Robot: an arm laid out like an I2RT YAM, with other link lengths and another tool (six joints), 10 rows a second.
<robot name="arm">
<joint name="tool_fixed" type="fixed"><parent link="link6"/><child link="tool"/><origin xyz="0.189 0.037 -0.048" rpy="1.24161 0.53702 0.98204"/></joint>
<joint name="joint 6" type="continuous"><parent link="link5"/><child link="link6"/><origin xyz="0.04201 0 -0.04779" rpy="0 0 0"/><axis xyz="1 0 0"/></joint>
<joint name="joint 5" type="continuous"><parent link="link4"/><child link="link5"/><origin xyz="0.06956 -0.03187 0.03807" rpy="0 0 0"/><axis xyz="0 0 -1"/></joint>
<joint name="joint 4" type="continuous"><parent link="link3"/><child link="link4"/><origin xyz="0.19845 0.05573 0.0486" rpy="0 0 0"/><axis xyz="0 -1 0"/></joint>
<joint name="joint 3" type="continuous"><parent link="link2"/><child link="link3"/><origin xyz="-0.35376 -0.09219 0" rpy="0 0 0"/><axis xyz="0 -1 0"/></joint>
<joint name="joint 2" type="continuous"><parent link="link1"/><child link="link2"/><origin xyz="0.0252 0.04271 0.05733" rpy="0 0 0"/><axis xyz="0 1 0"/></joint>
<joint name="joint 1" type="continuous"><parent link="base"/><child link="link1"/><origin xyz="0 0 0.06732" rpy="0 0 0"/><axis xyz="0 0 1"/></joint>
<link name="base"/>
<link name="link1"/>
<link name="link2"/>
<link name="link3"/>
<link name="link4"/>
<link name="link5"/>
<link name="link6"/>
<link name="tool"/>
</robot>
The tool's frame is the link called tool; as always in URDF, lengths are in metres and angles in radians. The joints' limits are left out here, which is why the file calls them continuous.
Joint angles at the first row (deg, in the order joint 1, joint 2, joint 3, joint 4, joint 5, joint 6):
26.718, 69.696, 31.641, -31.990, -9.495, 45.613
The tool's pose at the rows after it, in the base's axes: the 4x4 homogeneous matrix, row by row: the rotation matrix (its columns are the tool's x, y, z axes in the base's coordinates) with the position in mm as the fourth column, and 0 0 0 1 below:
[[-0.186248 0.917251 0.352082 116.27], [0.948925 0.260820 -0.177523 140.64], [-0.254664 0.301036 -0.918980 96.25], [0 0 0 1]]
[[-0.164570 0.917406 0.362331 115.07], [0.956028 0.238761 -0.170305 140.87], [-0.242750 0.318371 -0.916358 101.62], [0 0 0 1]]
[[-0.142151 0.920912 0.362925 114.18], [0.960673 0.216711 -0.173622 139.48], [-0.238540 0.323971 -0.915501 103.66], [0 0 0 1]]
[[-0.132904 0.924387 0.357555 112.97], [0.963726 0.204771 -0.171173 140.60], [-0.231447 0.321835 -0.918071 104.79], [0 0 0 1]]
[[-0.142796 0.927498 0.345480 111.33], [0.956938 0.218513 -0.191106 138.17], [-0.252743 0.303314 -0.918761 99.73], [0 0 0 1]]
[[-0.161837 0.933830 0.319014 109.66], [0.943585 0.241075 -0.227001 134.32], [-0.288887 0.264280 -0.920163 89.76], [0 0 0 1]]
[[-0.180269 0.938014 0.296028 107.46], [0.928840 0.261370 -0.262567 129.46], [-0.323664 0.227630 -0.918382 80.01], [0 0 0 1]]
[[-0.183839 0.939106 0.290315 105.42], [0.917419 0.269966 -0.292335 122.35], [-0.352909 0.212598 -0.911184 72.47], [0 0 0 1]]
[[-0.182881 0.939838 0.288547 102.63], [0.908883 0.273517 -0.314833 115.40], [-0.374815 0.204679 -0.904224 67.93], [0 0 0 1]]
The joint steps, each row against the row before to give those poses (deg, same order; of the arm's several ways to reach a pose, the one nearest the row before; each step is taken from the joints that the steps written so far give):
0.704, -0.610, -0.174, -0.705, 0.180, 1.142
0.438, -2.109, 0.260, -0.961, 0.173, 1.579
0.265, -1.318, 0.003, -0.707, 0.438, 1.496
0.526, -0.443, 0.000, -0.265, 0.003, 1.231
0.699, 1.048, -0.177, -0.174, 0.873, 0.003
0.793, 2.634, -0.437, 0.257, 1.234, -0.264
0.618, 2.377, -0.613, 0.354, 1.229, -0.351
0.176, 0.706, -1.053, 0.439, 1.405, -0.263
0.002, -0.171, -0.796, -0.169, 1.143, -0.174

